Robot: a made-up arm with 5 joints. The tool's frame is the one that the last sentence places.
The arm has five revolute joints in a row. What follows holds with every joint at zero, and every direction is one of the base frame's.
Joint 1 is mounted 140 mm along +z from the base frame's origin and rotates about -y.
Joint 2 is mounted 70 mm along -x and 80 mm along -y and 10 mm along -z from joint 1 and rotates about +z.
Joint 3 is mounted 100 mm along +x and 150 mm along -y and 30 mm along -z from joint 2 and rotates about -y.
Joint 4 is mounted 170 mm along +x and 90 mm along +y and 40 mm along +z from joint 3 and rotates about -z.
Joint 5 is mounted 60 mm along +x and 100 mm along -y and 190 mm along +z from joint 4 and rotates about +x.
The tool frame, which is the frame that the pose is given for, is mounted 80 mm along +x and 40 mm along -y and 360 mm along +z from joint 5; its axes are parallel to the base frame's.
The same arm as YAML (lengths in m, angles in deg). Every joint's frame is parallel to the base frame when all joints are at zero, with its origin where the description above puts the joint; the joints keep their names.
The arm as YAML. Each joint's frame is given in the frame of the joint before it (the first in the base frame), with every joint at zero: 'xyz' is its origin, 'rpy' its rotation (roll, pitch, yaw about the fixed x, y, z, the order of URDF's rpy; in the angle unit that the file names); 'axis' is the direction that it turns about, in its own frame. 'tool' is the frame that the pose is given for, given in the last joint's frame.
units:
  length: m
  angle: deg
joints:
  - name: joint 1
    type: revolute
    origin:
      xyz: [0.0, 0.0, 0.14]
      rpy: [0.0, 0.0, 0.0]
    axis: [0.0, -1.0, 0.0]
  - name: joint 2
    type: revolute
    origin:
      xyz: [-0.07, -0.08, -0.01]
      rpy: [0.0, 0.0, 0.0]
    axis: [0.0, 0.0, 1.0]
  - name: joint 3
    type: revolute
    origin:
      xyz: [0.1, -0.15, -0.03]
      rpy: [0.0, 0.0, 0.0]
    axis: [0.0, -1.0, 0.0]
  - name: joint 4
    type: revolute
    origin:
      xyz: [0.17, 0.09, 0.04]
      rpy: [0.0, 0.0, 0.0]
    axis: [0.0, 0.0, -1.0]
  - name: joint 5
    type: revolute
    origin:
      xyz: [0.06, -0.1, 0.19]
      rpy: [0.0, 0.0, 0.0]
    axis: [1.0, 0.0, 0.0]
tool:
  origin:
    xyz: [0.08, -0.04, 0.36]
    rpy: [0.0, 0.0, 0.0]

